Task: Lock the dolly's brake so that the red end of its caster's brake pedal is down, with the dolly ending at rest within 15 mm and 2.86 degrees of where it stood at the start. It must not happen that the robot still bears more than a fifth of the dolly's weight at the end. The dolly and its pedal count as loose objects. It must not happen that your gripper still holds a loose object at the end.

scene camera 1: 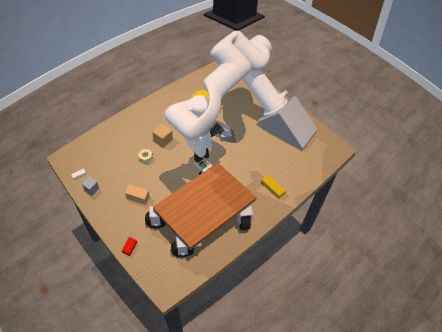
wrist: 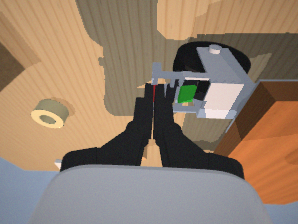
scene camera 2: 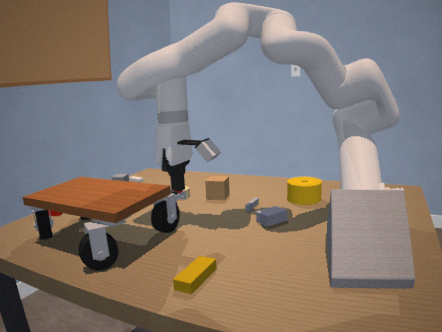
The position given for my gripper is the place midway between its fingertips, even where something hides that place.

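Visible: my gripper (scene camera 2: 178, 190), the same gripper (wrist: 153, 95) from the wrist, and a cream ring (wrist: 58, 111).
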